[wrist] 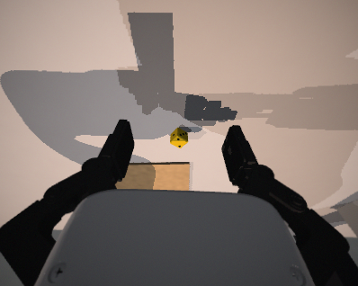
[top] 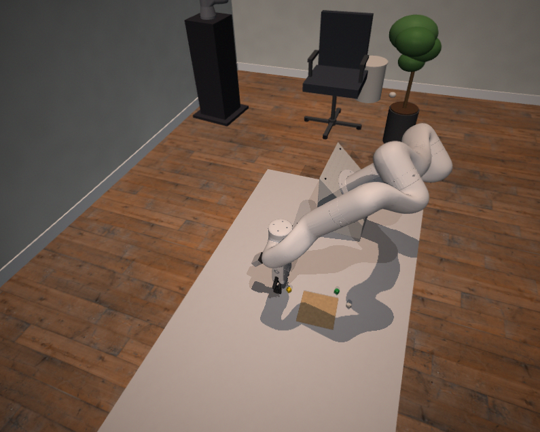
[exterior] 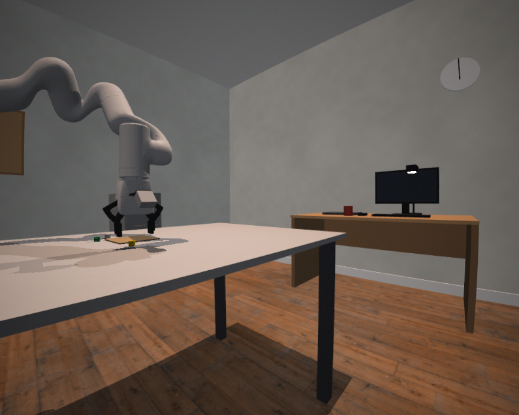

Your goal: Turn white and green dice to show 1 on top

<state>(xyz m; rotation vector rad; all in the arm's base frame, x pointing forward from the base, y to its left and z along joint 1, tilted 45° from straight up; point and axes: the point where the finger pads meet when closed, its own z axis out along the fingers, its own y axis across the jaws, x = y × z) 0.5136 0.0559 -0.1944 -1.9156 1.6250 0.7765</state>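
Right now the yellow die is 40 mm below my hand, 30 mm to the left of it and 10 mm behind it. Also, from my hand: mat (170 mm to the left, 40 mm below, 20 mm ahead); then white die (270 mm to the left, 40 mm below, 40 mm behind); then green die (200 mm to the left, 90 mm behind, 40 mm below).
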